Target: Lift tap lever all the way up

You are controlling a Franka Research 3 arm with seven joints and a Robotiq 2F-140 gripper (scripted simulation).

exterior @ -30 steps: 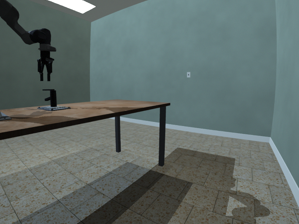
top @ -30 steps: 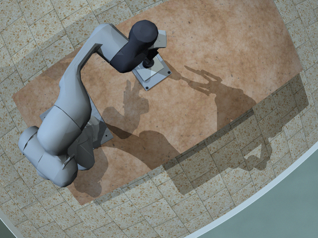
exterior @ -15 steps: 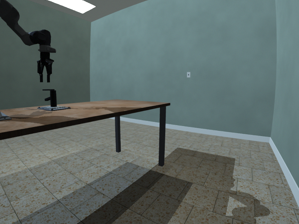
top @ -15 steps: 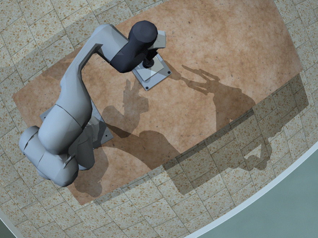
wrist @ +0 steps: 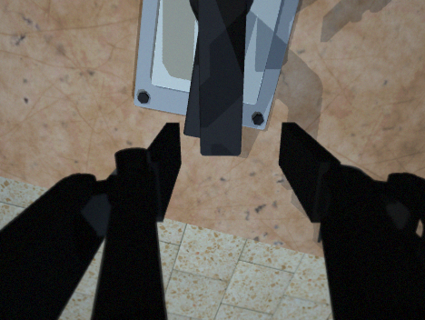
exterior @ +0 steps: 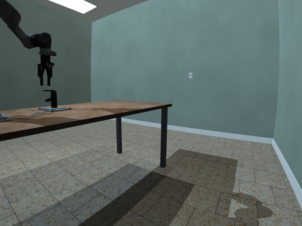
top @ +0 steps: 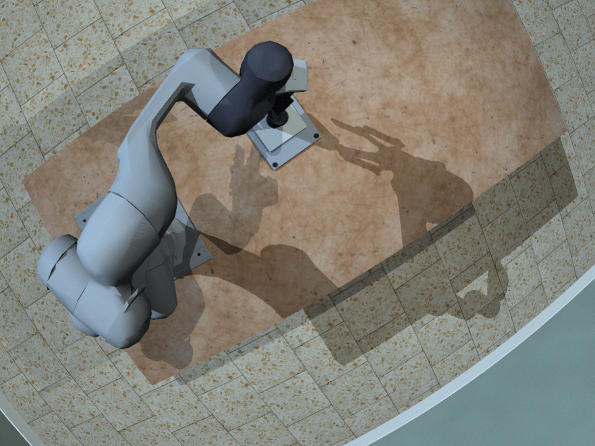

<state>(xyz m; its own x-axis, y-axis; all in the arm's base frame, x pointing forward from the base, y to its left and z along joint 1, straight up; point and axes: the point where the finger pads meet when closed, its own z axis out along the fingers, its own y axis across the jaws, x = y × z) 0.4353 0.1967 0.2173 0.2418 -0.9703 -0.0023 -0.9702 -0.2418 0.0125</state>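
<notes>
Now: hand 70 mm above the lever, 30 mm to the left of it and 10 mm short of it. Round my hand: base plate: 210 mm below, 90 mm to the right, 30 mm ahead.
</notes>
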